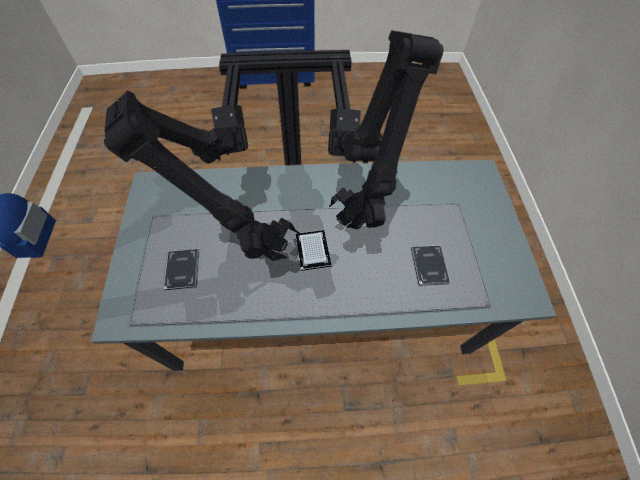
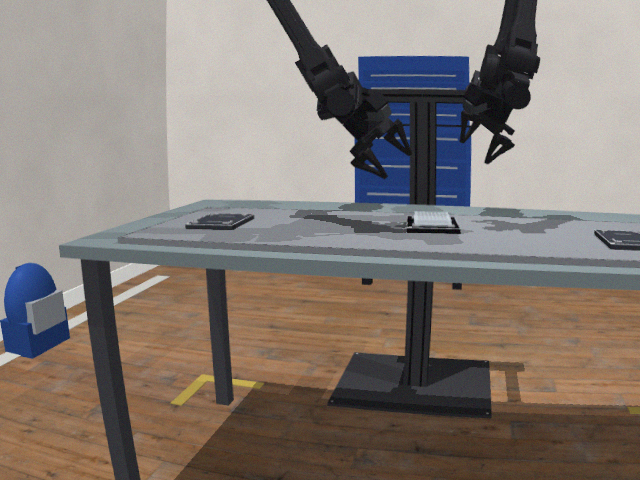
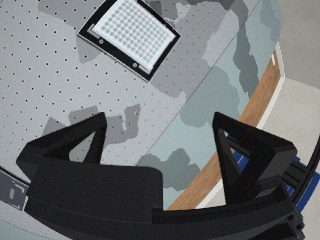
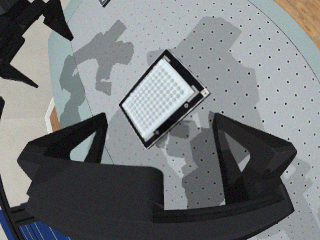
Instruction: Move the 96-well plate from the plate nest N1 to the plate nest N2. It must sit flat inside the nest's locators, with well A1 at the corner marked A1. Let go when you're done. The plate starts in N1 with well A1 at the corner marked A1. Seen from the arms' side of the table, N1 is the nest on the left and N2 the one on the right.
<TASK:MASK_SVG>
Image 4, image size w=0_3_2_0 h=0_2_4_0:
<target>my left gripper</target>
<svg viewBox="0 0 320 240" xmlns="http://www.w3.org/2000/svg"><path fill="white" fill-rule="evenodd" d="M60 0L49 0L47 3L43 0L34 0L0 36L1 78L26 82L26 84L38 88L36 83L14 68L10 62L25 42L25 38L22 35L42 14L45 17L43 22L45 25L69 41L73 40L74 37L66 23Z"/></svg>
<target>my right gripper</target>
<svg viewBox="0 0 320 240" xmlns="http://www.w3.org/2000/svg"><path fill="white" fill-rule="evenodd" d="M17 158L18 165L32 180L26 193L29 199L25 211L52 229L74 240L247 240L274 226L295 211L287 189L280 178L297 155L297 150L293 144L220 113L214 114L212 128L220 165L225 205L195 209L164 210L164 174L161 170L151 166L101 164L108 129L105 112L29 141ZM225 133L250 153L250 159L242 173L230 150ZM96 132L84 161L71 160L70 152Z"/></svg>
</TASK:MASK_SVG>
